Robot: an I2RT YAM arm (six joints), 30 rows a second.
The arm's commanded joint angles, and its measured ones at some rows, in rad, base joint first. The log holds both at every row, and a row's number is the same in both.
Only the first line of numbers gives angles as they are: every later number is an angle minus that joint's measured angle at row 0.
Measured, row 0: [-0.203 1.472 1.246 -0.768 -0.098 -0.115]
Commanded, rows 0 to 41: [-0.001 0.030 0.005 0.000 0.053 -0.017]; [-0.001 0.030 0.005 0.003 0.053 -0.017]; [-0.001 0.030 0.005 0.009 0.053 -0.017]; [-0.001 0.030 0.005 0.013 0.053 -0.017]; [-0.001 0.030 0.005 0.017 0.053 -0.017]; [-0.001 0.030 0.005 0.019 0.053 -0.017]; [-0.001 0.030 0.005 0.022 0.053 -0.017]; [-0.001 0.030 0.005 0.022 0.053 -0.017]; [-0.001 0.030 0.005 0.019 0.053 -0.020]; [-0.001 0.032 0.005 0.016 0.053 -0.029]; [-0.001 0.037 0.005 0.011 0.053 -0.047]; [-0.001 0.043 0.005 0.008 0.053 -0.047]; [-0.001 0.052 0.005 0.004 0.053 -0.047]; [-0.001 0.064 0.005 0.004 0.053 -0.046]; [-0.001 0.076 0.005 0.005 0.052 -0.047]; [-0.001 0.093 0.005 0.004 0.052 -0.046]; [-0.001 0.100 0.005 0.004 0.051 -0.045]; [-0.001 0.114 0.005 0.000 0.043 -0.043]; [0.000 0.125 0.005 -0.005 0.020 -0.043]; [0.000 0.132 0.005 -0.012 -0.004 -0.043]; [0.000 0.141 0.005 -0.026 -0.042 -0.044]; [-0.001 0.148 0.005 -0.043 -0.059 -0.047]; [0.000 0.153 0.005 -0.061 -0.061 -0.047]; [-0.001 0.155 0.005 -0.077 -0.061 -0.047]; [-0.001 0.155 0.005 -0.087 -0.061 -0.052]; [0.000 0.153 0.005 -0.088 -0.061 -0.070]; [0.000 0.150 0.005 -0.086 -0.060 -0.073]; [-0.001 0.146 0.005 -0.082 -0.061 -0.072]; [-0.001 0.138 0.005 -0.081 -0.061 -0.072]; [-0.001 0.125 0.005 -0.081 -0.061 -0.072]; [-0.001 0.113 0.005 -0.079 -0.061 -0.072]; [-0.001 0.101 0.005 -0.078 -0.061 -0.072]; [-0.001 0.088 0.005 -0.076 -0.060 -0.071]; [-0.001 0.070 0.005 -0.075 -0.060 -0.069]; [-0.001 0.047 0.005 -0.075 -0.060 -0.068]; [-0.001 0.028 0.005 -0.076 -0.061 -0.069]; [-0.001 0.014 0.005 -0.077 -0.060 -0.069]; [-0.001 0.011 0.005 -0.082 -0.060 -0.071]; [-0.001 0.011 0.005 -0.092 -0.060 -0.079]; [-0.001 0.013 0.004 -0.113 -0.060 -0.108]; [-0.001 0.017 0.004 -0.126 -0.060 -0.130]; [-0.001 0.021 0.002 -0.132 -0.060 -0.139]
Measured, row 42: [0.000 0.021 0.000 -0.111 -0.040 -0.076]
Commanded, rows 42 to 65: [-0.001 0.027 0.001 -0.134 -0.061 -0.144]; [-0.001 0.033 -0.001 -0.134 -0.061 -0.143]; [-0.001 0.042 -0.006 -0.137 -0.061 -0.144]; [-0.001 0.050 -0.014 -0.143 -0.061 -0.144]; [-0.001 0.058 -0.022 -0.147 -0.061 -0.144]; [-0.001 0.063 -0.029 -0.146 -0.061 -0.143]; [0.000 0.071 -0.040 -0.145 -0.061 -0.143]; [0.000 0.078 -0.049 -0.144 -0.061 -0.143]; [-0.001 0.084 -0.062 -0.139 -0.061 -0.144]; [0.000 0.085 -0.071 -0.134 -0.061 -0.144]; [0.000 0.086 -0.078 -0.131 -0.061 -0.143]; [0.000 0.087 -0.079 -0.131 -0.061 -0.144]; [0.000 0.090 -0.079 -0.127 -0.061 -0.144]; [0.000 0.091 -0.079 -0.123 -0.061 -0.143]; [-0.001 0.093 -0.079 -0.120 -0.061 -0.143]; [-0.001 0.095 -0.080 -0.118 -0.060 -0.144]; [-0.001 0.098 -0.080 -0.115 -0.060 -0.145]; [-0.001 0.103 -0.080 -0.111 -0.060 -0.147]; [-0.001 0.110 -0.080 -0.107 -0.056 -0.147]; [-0.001 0.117 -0.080 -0.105 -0.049 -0.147]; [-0.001 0.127 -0.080 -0.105 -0.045 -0.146]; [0.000 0.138 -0.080 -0.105 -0.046 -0.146]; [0.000 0.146 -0.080 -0.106 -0.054 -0.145]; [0.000 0.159 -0.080 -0.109 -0.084 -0.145]
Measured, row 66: [0.000 0.120 -0.075 -0.109 -0.040 -0.127]
